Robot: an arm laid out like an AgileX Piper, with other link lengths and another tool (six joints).
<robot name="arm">
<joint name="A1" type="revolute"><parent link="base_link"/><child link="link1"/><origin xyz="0 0 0.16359" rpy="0 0 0"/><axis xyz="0 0 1"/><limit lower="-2.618" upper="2.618"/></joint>
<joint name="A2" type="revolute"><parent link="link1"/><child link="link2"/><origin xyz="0 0 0" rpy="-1.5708 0 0"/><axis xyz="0 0 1"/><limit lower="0" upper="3.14"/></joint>
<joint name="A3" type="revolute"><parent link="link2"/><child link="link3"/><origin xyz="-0.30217 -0.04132 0" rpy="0 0 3.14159"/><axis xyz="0 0 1"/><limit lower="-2.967" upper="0"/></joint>
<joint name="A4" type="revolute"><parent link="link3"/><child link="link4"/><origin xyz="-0.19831 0.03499 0" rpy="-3.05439 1.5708 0"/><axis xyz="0 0 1"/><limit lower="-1.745" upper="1.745"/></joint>
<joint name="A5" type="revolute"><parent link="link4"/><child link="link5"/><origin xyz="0 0 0" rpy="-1.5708 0 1.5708"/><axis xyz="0 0 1"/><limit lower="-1.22" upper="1.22"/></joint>
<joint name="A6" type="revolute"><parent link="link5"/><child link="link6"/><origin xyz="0 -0.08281 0" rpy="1.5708 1.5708 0"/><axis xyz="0 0 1"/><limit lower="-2.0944" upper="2.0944"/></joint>
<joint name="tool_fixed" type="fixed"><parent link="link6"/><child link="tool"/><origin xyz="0.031 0.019 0.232" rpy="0.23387 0 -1.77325"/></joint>
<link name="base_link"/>
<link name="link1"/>
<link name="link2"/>
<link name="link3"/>
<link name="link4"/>
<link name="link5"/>
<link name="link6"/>
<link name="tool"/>
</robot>
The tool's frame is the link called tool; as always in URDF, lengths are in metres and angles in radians.
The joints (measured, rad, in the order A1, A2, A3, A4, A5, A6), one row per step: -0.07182, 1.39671, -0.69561, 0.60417, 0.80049, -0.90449; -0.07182, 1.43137, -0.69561, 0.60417, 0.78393, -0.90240; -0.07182, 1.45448, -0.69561, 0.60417, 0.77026, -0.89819; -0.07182, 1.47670, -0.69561, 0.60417, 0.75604, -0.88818; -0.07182, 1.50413, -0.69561, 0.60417, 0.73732, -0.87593; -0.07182, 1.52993, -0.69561, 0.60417, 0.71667, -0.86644; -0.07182, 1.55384, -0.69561, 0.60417, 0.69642, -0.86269; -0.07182, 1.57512, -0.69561, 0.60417, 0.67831, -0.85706; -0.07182, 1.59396, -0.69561, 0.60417, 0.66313, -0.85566; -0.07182, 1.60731, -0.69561, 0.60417, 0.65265, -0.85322; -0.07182, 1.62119, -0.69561, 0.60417, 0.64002, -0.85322; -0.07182, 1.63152, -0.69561, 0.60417, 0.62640, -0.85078; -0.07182, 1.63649, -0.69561, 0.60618, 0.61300, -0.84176; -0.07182, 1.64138, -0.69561, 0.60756, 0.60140, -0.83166; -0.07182, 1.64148, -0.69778, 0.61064, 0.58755, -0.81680; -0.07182, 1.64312, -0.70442, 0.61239, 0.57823, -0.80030
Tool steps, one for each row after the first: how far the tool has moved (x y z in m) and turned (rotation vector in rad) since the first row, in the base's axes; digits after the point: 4 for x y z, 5 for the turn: 0.0012, -0.0023, -0.0078, -0.00351, 0.02219, -0.00945; 0.0025, -0.0041, -0.0130, -0.00636, 0.03597, -0.01935; 0.0038, -0.0061, -0.0181, -0.00826, 0.05063, -0.03459; 0.0054, -0.0087, -0.0244, -0.01139, 0.06768, -0.05373; 0.0077, -0.0117, -0.0304, -0.01631, 0.08044, -0.07115; 0.0101, -0.0147, -0.0360, -0.02275, 0.08942, -0.08310; 0.0121, -0.0174, -0.0411, -0.02817, 0.09817, -0.09570; 0.0136, -0.0197, -0.0457, -0.03359, 0.10526, -0.10315; 0.0145, -0.0212, -0.0489, -0.03707, 0.11102, -0.10955; 0.0159, -0.0232, -0.0523, -0.04204, 0.11470, -0.11460; 0.0180, -0.0254, -0.0548, -0.04698, 0.11488, -0.12229; 0.0207, -0.0272, -0.0558, -0.04897, 0.11221, -0.13741; 0.0227, -0.0288, -0.0569, -0.05038, 0.11124, -0.15230; 0.0270, -0.0306, -0.0562, -0.05025, 0.10312, -0.17386; 0.0317, -0.0319, -0.0552, -0.04855, 0.09624, -0.19411
